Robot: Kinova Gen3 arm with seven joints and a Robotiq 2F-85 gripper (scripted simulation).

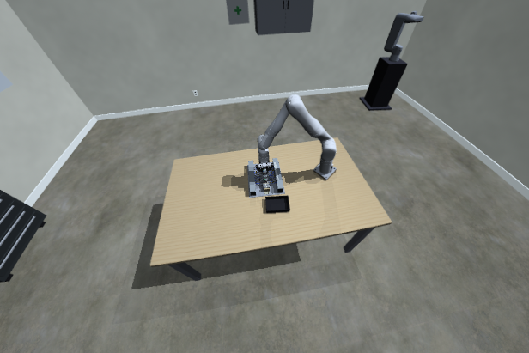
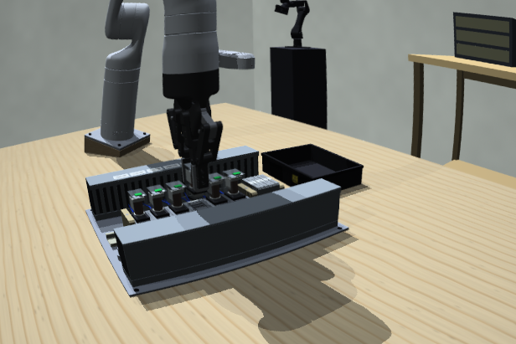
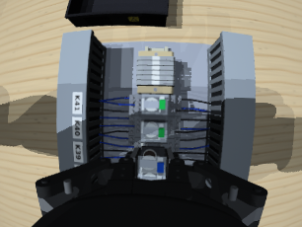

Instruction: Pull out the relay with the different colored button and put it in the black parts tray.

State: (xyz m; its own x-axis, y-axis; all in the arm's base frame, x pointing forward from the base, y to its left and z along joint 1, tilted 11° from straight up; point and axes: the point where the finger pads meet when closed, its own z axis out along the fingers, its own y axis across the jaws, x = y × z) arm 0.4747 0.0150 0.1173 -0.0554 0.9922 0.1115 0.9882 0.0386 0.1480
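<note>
My gripper is now 8 cm past the black parts tray, 25 cm to the right of it and 6 cm above it. The rest, counted from my hand: relay (1 cm below).
</note>
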